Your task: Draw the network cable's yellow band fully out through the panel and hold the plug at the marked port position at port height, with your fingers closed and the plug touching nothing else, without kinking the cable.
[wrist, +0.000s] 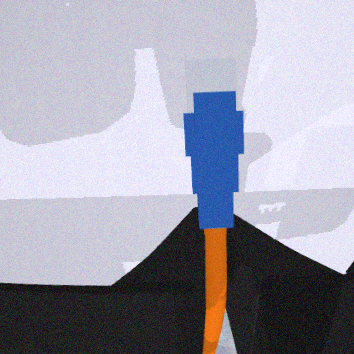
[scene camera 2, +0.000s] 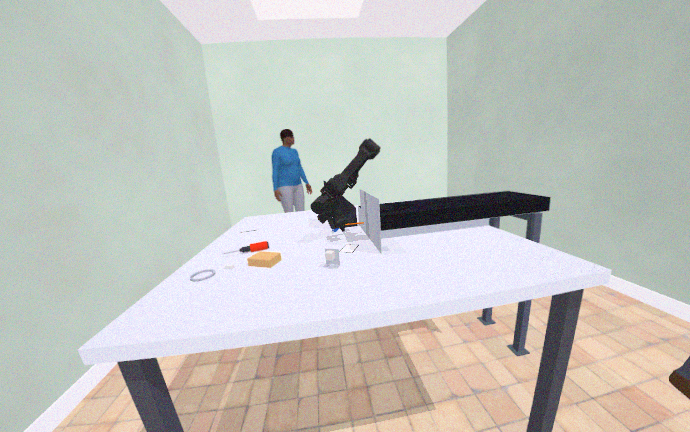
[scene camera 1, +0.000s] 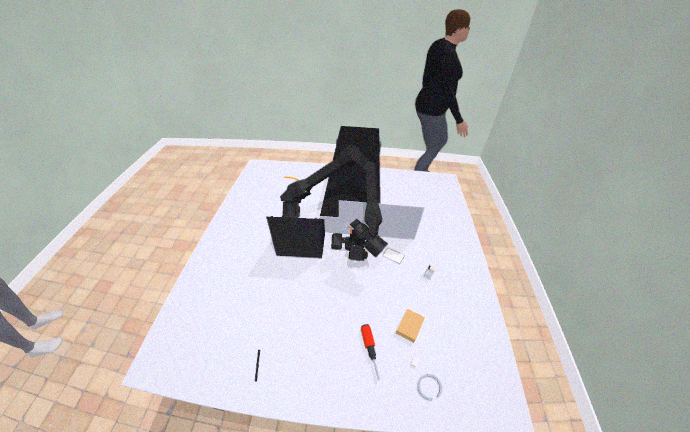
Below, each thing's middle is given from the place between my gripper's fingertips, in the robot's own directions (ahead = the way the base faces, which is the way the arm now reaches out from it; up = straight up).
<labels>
My gripper is now 4 cm to the left of the blue plug [wrist: 213, 126] and 1 cm below it. Round my hand: grey panel [scene camera 1: 398, 221] 16 cm ahead, 8 cm to the left, 8 cm above.
</labels>
